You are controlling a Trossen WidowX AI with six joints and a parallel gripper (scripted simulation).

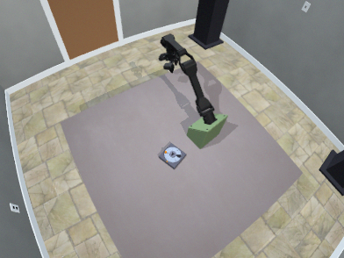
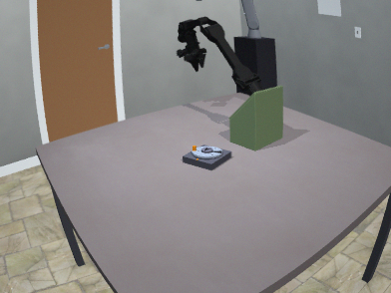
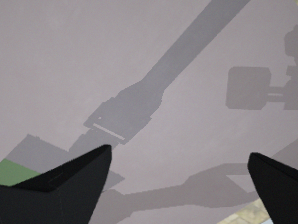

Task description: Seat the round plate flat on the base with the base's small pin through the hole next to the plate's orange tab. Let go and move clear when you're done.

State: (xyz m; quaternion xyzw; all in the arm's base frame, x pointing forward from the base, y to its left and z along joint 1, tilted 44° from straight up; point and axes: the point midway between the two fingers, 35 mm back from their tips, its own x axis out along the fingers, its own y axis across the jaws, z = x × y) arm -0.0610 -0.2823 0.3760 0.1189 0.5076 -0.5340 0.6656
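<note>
The pale round plate is 33 cm ahead of my hand, 46 cm to the left of it and 22 cm below it.
</note>
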